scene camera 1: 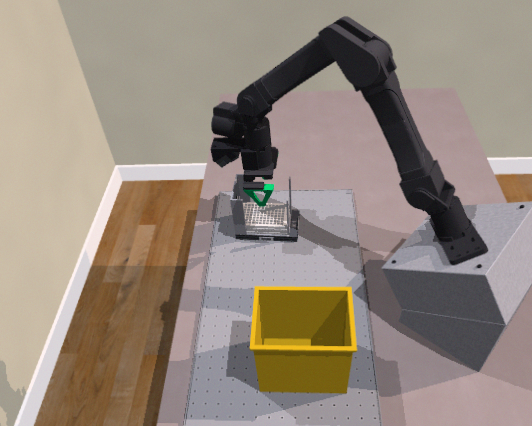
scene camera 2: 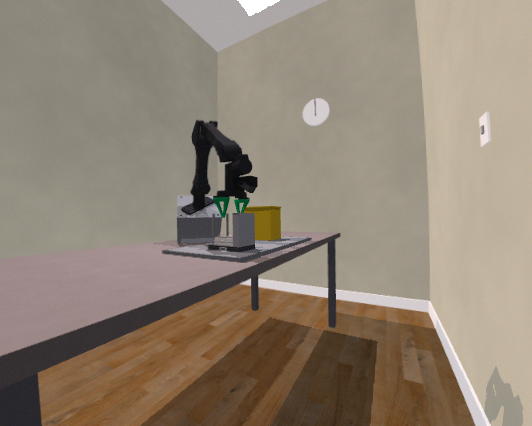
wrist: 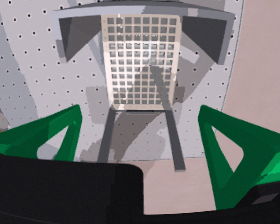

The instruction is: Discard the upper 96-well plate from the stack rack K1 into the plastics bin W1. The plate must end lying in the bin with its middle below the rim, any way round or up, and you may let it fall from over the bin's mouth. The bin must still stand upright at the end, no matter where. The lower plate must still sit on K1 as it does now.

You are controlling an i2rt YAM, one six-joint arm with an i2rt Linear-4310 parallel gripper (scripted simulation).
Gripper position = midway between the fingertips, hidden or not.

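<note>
Gripper [scene camera 1: 264, 192] visible; from the wrist as well [wrist: 140, 111]. Yellow plastics bin W1 [scene camera 1: 321, 319], also [scene camera 2: 267, 218].
</note>
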